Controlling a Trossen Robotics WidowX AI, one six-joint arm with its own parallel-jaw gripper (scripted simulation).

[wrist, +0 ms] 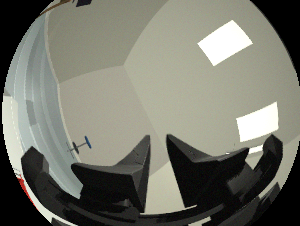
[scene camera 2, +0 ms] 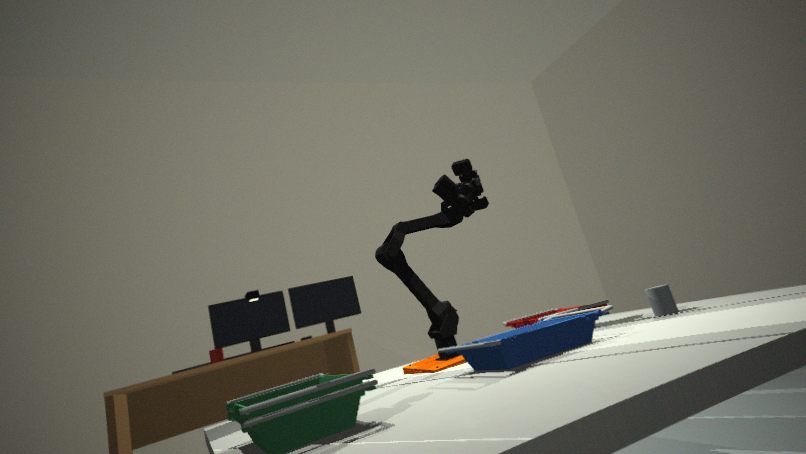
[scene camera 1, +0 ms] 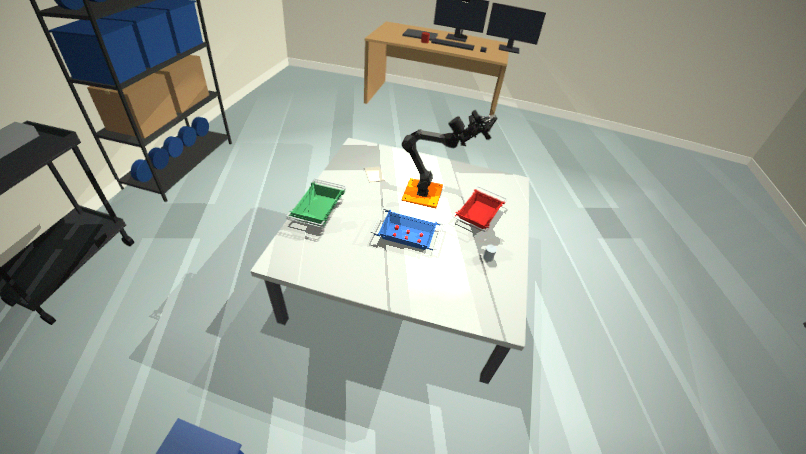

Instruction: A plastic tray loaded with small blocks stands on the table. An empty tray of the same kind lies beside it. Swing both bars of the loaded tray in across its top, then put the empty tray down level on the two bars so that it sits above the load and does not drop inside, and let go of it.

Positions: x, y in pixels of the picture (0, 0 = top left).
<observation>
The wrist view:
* my gripper: 158, 138
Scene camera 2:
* my gripper: 476, 173
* grey cup: 660, 298
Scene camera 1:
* red tray: 478, 211
</observation>
